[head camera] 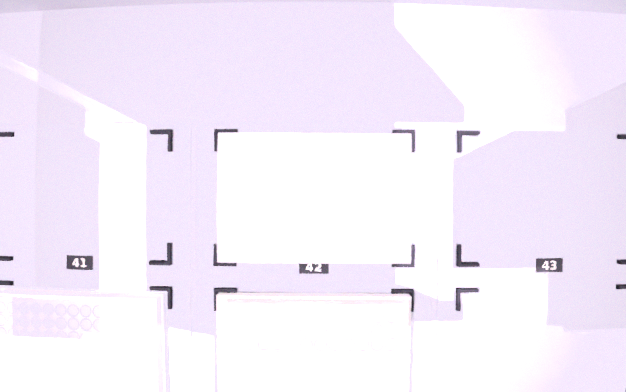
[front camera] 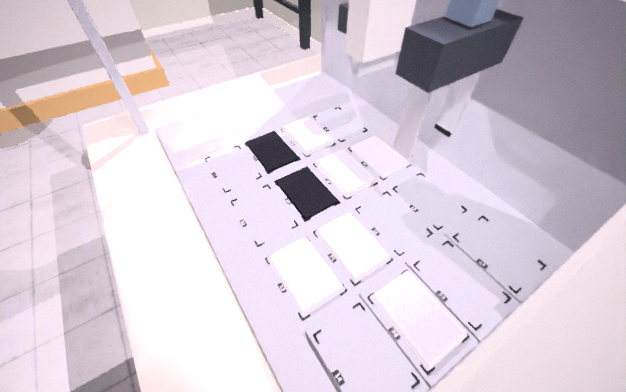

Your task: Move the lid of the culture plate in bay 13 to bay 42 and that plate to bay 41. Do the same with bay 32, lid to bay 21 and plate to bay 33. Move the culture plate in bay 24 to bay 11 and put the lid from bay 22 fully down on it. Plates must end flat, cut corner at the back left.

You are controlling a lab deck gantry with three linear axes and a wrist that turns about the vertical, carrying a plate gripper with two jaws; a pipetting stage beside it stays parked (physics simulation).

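Seen in the pictures: gripper, fingertip midpoint: [front camera: 423, 141]; robot's base, link origin: [front camera: 206, 159].
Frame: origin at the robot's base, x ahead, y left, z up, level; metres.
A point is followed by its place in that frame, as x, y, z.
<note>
The plate gripper [front camera: 424, 144] {0.358, 0.319, 0.158} hangs high at the back right, jaws apart with no piece between them; its jaws do not show in the head view. A thin pale lid [front camera: 380, 156] {0.235, 0.362, 0.008} [head camera: 316, 197] {0.229, 0.364, 0.008} lies in bay 42. The plate of bay 13 [front camera: 306, 276] {0.403, 0.040, 0.015} stands within its marks. The plate of bay 32 [front camera: 345, 172] {0.237, 0.252, 0.014} [head camera: 313, 345] {0.228, 0.270, 0.014} stands in front of bay 42. The plate of bay 24 [front camera: 420, 320] {0.565, 0.145, 0.029} shows a faint well pattern. Dark flat rectangles lie at bay 21 [front camera: 272, 151] {0.073, 0.148, 0.008} and bay 22 [front camera: 307, 193] {0.238, 0.147, 0.008}; whether a clear lid lies on either is unclear. Glare hides cut corners.
White labware also stands in bay 31 [front camera: 307, 135] {0.074, 0.251, 0.014} [head camera: 50, 355] {0.051, 0.257, 0.014} and bay 23 [front camera: 353, 246] {0.401, 0.146, 0.014}. The pipetting stage [front camera: 381, 30] is parked behind the deck. A slanted pale post [front camera: 111, 67] {-0.207, -0.102, 0.177} rises at the deck's left edge.
</note>
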